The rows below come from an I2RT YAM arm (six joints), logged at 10 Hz.
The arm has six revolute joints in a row. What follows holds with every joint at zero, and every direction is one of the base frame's. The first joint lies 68 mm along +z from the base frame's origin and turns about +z. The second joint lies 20 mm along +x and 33.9 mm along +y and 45.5 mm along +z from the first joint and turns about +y. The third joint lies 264 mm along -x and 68.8 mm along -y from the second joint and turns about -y. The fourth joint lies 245 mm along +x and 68.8 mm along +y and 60 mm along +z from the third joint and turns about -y. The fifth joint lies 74 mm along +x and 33.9 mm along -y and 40.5 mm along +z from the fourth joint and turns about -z. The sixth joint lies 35.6 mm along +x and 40.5 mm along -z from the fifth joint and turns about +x. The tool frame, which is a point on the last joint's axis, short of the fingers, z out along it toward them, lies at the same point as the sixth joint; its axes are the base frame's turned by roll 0, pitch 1.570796 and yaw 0 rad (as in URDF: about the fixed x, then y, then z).
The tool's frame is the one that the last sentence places.
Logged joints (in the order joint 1, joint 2, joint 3, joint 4, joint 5, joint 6), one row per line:
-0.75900 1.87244 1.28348 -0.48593 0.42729 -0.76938
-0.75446 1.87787 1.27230 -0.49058 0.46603 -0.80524
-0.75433 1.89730 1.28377 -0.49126 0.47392 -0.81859
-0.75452 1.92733 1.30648 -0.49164 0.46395 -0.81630
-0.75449 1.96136 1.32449 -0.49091 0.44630 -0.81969
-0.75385 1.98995 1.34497 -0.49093 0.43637 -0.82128
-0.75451 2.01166 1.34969 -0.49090 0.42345 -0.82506
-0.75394 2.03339 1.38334 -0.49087 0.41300 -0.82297
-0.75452 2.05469 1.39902 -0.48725 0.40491 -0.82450
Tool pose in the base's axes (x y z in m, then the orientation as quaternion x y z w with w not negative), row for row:
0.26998 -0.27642 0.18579 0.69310 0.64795 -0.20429 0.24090
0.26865 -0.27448 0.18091 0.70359 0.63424 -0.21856 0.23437
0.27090 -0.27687 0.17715 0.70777 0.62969 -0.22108 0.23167
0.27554 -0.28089 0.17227 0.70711 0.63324 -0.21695 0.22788
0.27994 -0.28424 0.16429 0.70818 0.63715 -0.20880 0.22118
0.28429 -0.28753 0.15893 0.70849 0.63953 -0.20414 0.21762
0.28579 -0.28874 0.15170 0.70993 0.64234 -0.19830 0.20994
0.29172 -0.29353 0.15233 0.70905 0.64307 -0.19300 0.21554
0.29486 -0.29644 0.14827 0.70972 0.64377 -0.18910 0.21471
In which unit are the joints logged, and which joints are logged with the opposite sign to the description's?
The joints are logged in radians. Opposite sign: joint 6.
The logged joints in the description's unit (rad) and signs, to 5 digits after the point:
-0.75900 1.87244 1.28348 -0.48593 0.42729 0.76938
-0.75446 1.87787 1.27230 -0.49058 0.46603 0.80524
-0.75433 1.89730 1.28377 -0.49126 0.47392 0.81859
-0.75452 1.92733 1.30648 -0.49164 0.46395 0.81630
-0.75449 1.96136 1.32449 -0.49091 0.44630 0.81969
-0.75385 1.98995 1.34497 -0.49093 0.43637 0.82128
-0.75451 2.01166 1.34969 -0.49090 0.42345 0.82506
-0.75394 2.03339 1.38334 -0.49087 0.41300 0.82297
-0.75452 2.05469 1.39902 -0.48725 0.40491 0.82450

